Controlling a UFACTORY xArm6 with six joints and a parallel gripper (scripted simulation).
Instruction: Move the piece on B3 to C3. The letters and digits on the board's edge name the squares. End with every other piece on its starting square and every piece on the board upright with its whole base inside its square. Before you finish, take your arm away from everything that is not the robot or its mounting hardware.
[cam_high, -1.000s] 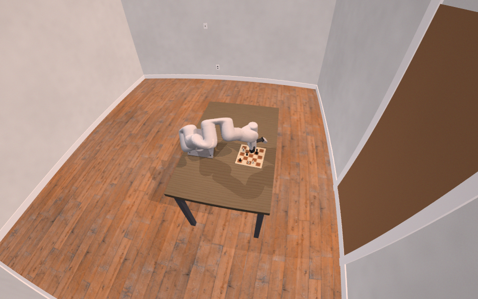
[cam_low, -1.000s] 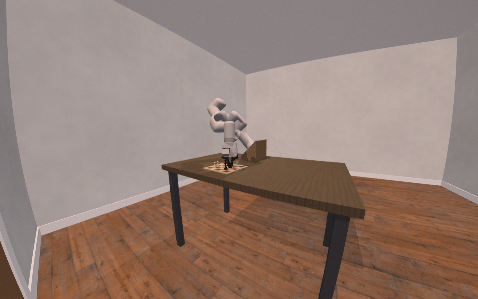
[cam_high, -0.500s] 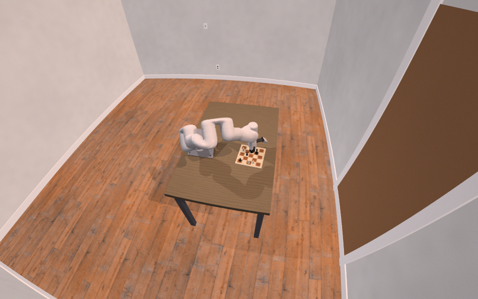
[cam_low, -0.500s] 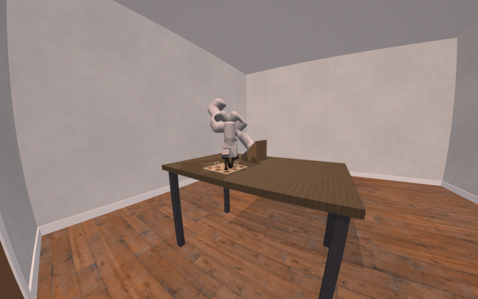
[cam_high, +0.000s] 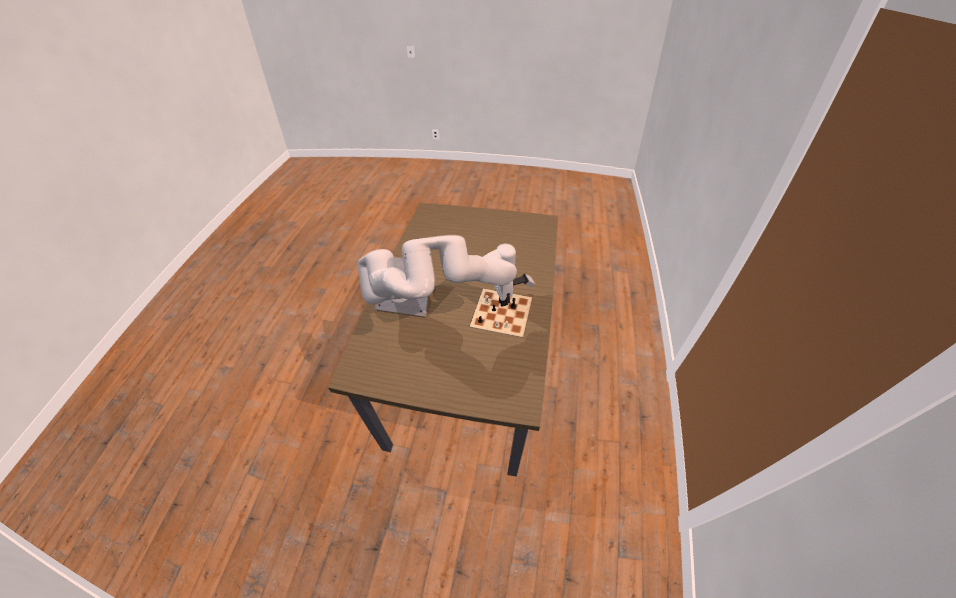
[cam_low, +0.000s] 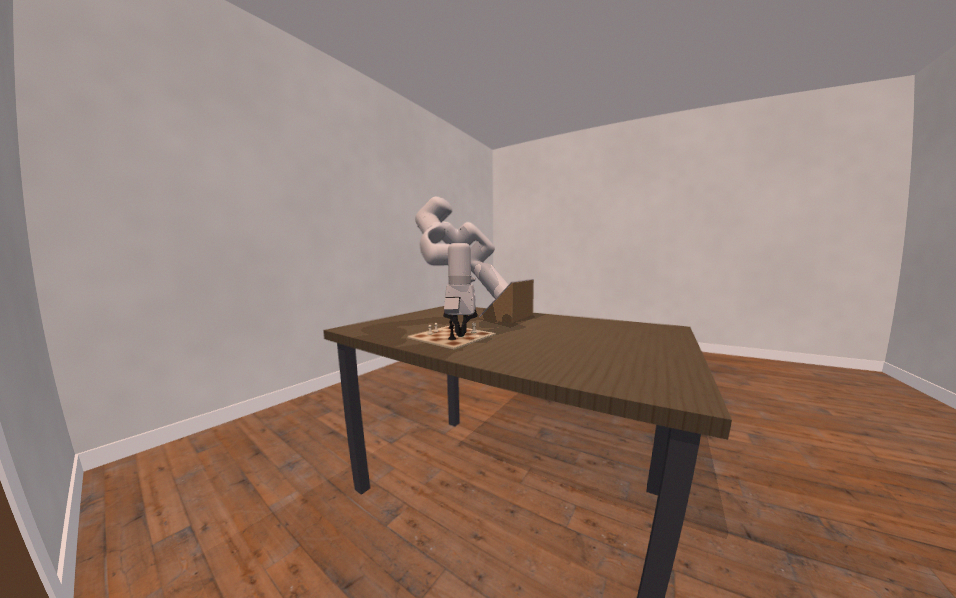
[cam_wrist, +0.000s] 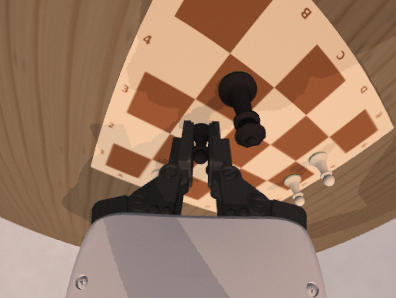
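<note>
Right now my hand is 4 cm to the left of the chessboard and 3 cm above it. Also, from my hand: white piece 7 cm behind, 1 cm to the left, 1 cm below; tall black piece 4 cm ahead, 1 cm to the right.
</note>
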